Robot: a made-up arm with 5 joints.
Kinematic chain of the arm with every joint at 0, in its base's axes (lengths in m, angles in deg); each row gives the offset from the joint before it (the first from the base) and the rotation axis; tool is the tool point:
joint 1: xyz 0 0 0.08 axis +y
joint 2: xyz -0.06 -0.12 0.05 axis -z
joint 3: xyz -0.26 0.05 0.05 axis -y
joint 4: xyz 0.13 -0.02 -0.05 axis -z
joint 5: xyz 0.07 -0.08 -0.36 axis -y
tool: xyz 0 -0.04 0.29
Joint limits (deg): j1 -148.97..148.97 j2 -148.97..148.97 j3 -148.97..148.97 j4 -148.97..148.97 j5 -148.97..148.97
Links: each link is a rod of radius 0.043 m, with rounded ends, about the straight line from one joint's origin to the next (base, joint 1, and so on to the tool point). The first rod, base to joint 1, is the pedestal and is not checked.
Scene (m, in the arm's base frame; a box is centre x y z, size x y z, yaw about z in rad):
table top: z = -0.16
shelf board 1: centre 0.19 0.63 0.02 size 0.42 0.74 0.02 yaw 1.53
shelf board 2: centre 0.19 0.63 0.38 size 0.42 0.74 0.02 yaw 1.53
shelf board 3: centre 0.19 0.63 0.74 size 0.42 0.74 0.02 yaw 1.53
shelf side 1: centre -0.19 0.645 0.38 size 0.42 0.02 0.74 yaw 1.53
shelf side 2: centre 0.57 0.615 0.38 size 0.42 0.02 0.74 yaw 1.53
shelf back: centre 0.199 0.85 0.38 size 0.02 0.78 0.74 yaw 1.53
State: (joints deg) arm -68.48 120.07 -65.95 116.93 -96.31
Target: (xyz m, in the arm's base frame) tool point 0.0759 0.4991 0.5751
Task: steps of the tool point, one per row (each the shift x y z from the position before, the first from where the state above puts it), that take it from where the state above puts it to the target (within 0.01 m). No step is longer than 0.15 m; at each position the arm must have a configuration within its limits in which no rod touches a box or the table.
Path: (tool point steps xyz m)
1: -0.0142 -0.0548 -0.0222
2: -0.0096 -0.0609 -0.0144
3: -0.0048 -0.0650 -0.0053
4: -0.0003 -0.0670 0.0044
5: 0.0044 -0.0668 0.0141
6: 0.0090 -0.0644 0.0234
7: -0.0064 0.0467 0.0562
8: 0.0083 0.0331 0.0918
9: 0.0310 0.0049 0.1162
10: 0.0582 -0.0323 0.1230
11: -0.0030 0.0769 0.0028
12: 0.0034 0.0689 -0.0012
13: 0.0079 0.0587 -0.0016

